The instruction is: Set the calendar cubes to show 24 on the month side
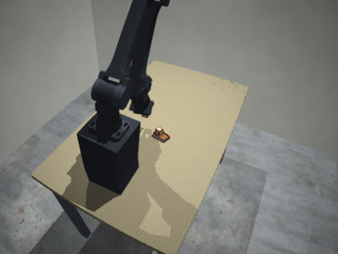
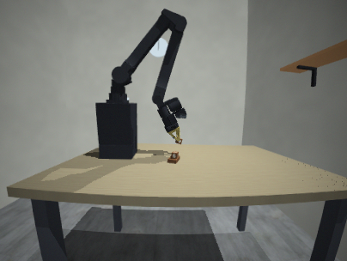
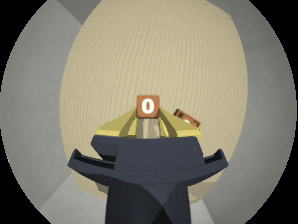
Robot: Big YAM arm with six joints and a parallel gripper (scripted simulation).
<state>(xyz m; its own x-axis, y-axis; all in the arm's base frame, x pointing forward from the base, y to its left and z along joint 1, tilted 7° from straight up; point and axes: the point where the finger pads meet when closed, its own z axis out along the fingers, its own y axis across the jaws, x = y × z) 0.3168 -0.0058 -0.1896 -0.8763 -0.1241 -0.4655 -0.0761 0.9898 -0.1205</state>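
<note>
Now: the brown tray 10 cm to the right of my hand, 8 cm below it and 3 cm behind it. The rest, counted from my hand: brown digit cube 1 cm below, 1 cm ahead.
</note>
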